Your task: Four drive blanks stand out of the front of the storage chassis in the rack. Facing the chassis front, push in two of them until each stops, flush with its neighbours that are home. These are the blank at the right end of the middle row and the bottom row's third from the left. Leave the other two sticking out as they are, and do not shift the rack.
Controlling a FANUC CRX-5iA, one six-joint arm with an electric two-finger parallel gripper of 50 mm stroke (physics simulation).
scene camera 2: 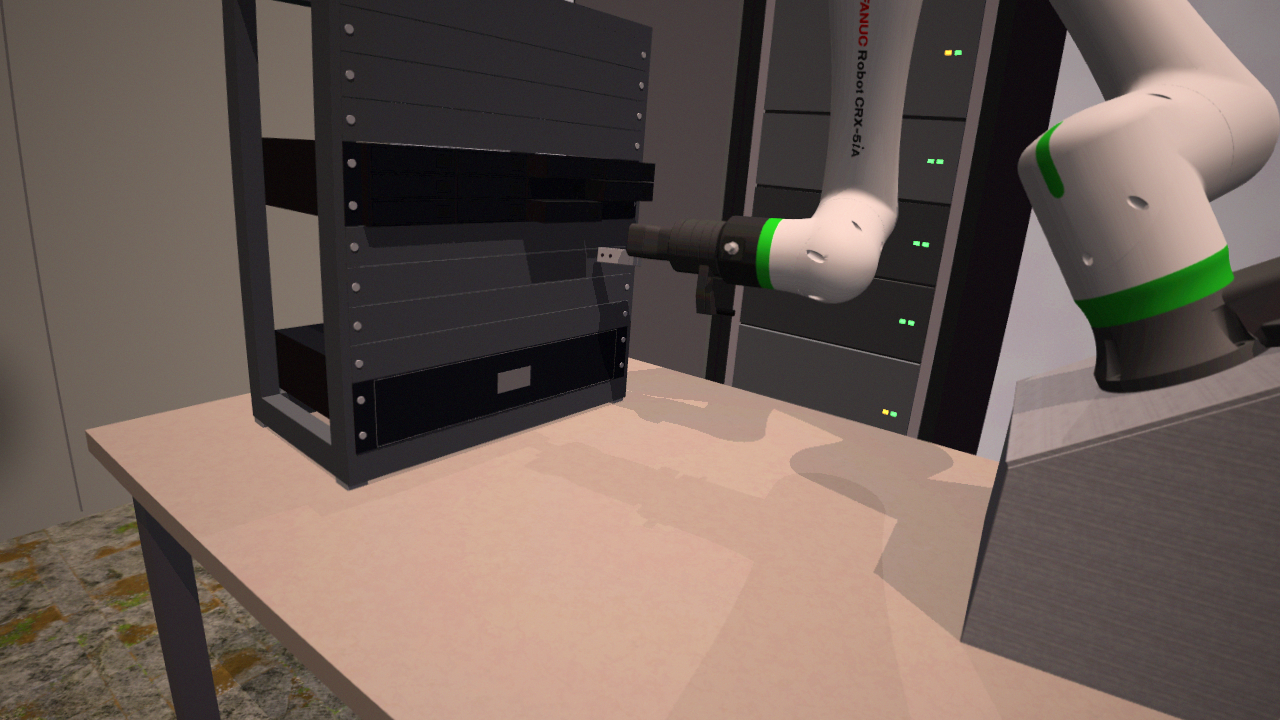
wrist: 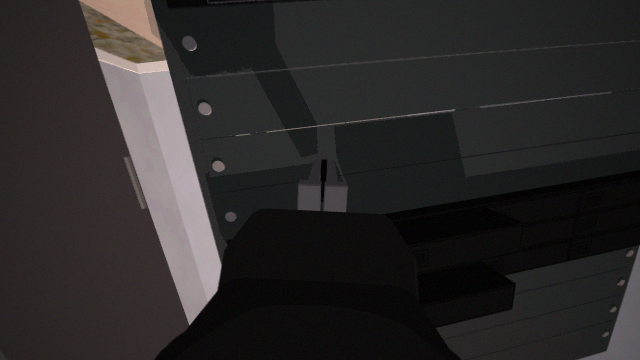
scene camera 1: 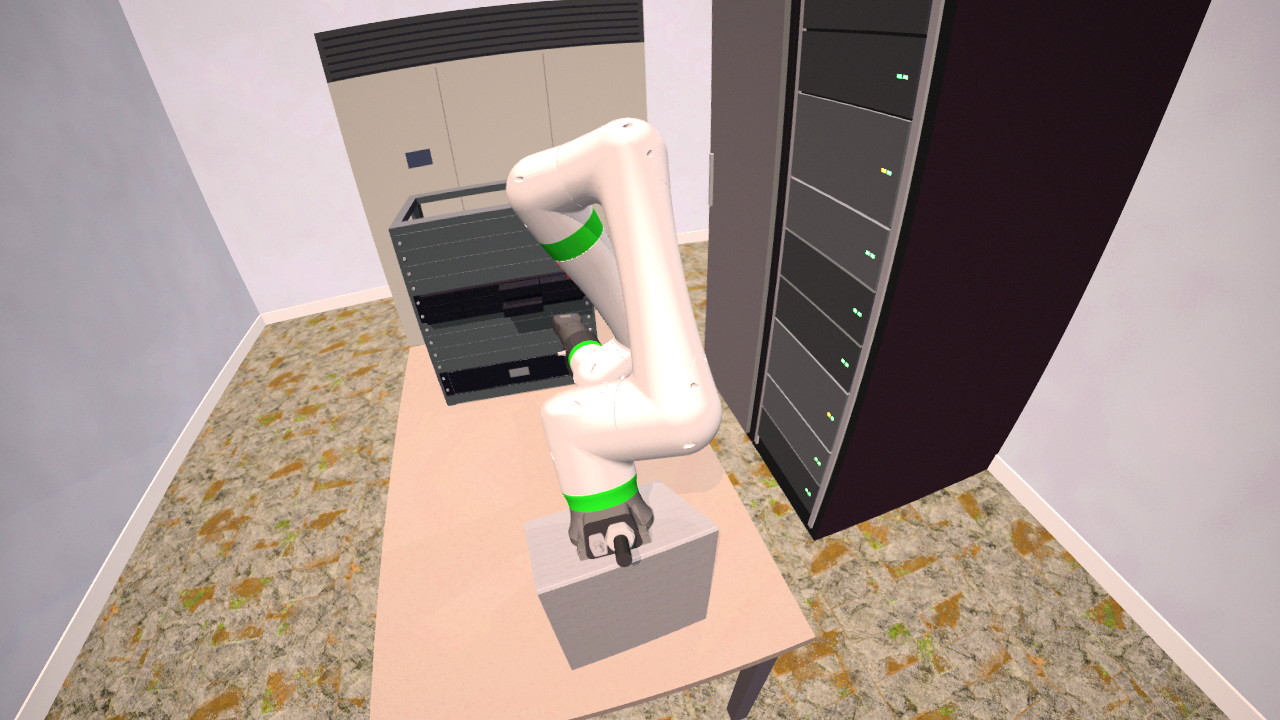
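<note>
The black storage chassis sits in the rack, with three rows of blanks. The bottom row's third blank stands out. The middle row's right-end blank also stands out; my gripper hides it in the wrist view, which shows the rack upside down. Above these, the top row's third blank and right-end blank stick out. My gripper is shut and empty, its tips in front of the grey panels below the chassis, near the rack's right side.
Grey filler panels lie below the chassis, above a black unit with a light label. The rack stands on the wooden table. A tall server cabinet stands to the right. The arm's grey pedestal is at the table's near end.
</note>
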